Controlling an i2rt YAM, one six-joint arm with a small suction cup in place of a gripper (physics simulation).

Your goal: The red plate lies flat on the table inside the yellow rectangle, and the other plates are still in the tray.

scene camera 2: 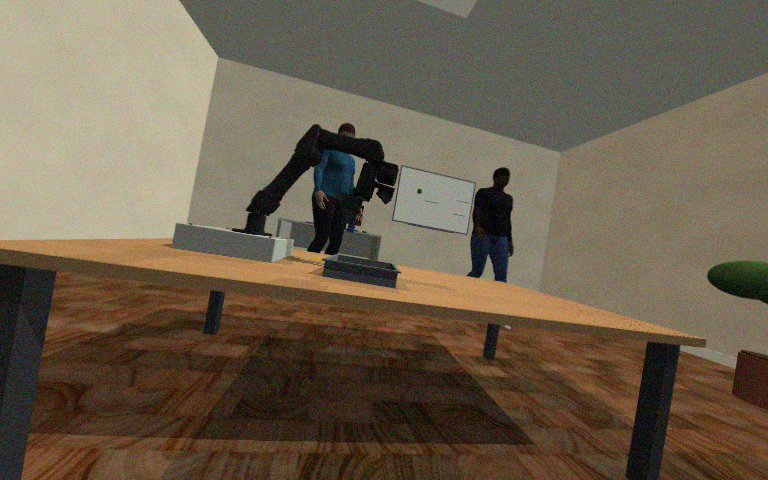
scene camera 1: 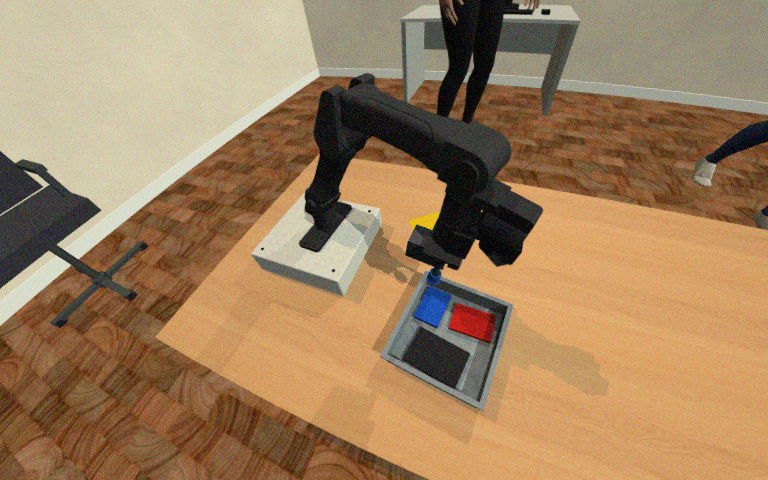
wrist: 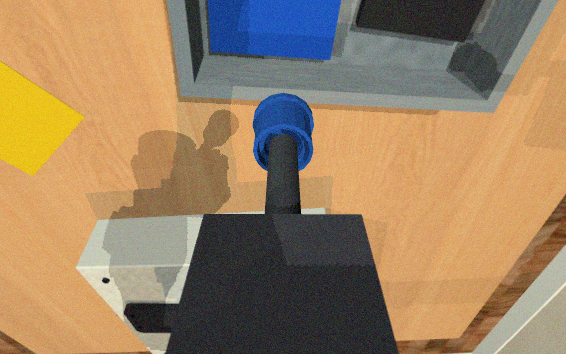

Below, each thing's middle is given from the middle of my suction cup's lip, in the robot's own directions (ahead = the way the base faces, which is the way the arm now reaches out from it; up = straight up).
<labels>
I see my suction cup 10 mm short of the blue plate [scene camera 1: 431, 309] and 140 mm above it. From my suction cup the other things lie so: grey tray [scene camera 1: 473, 387]: 60 mm ahead, 60 mm to the right, 130 mm below; then black plate [scene camera 1: 443, 361]: 50 mm ahead, 110 mm to the right, 140 mm below; then red plate [scene camera 1: 465, 320]: 110 mm ahead, 140 mm below.
</labels>
